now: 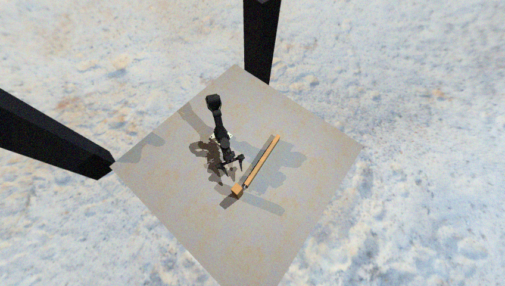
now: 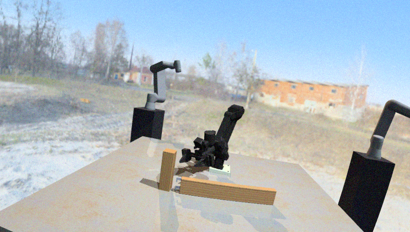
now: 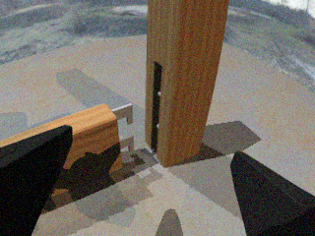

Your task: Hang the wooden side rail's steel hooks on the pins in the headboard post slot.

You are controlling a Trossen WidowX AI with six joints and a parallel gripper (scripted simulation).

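Right now the headboard post is 90 mm ahead of my gripper tip, 50 mm to the right of it and 10 mm below it.
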